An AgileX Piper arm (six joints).
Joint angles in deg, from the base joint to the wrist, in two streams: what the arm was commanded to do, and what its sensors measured. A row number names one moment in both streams.
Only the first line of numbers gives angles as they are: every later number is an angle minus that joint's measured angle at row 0.
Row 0, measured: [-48.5, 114.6, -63.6, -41.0, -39.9, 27.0]
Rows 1 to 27, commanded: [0.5, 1.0, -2.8, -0.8, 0.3, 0.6]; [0.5, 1.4, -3.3, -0.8, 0.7, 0.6]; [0.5, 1.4, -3.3, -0.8, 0.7, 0.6]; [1.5, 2.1, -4.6, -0.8, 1.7, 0.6]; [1.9, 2.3, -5.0, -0.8, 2.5, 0.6]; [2.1, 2.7, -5.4, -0.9, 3.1, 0.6]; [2.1, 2.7, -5.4, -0.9, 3.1, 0.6]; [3.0, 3.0, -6.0, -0.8, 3.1, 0.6]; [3.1, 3.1, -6.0, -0.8, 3.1, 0.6]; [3.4, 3.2, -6.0, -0.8, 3.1, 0.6]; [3.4, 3.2, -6.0, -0.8, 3.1, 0.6]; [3.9, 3.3, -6.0, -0.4, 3.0, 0.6]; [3.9, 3.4, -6.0, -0.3, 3.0, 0.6]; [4.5, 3.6, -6.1, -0.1, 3.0, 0.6]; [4.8, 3.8, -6.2, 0.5, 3.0, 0.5]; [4.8, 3.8, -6.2, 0.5, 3.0, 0.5]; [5.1, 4.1, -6.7, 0.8, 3.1, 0.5]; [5.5, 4.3, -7.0, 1.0, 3.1, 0.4]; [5.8, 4.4, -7.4, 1.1, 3.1, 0.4]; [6.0, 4.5, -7.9, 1.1, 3.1, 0.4]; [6.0, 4.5, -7.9, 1.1, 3.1, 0.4]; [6.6, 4.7, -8.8, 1.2, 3.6, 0.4]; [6.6, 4.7, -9.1, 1.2, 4.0, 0.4]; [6.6, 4.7, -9.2, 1.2, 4.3, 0.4]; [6.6, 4.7, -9.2, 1.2, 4.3, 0.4]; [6.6, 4.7, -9.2, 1.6, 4.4, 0.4]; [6.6, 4.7, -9.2, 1.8, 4.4, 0.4]
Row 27, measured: [3.9, 4.7, -7.6, 3.8, 11.0, 0.7]
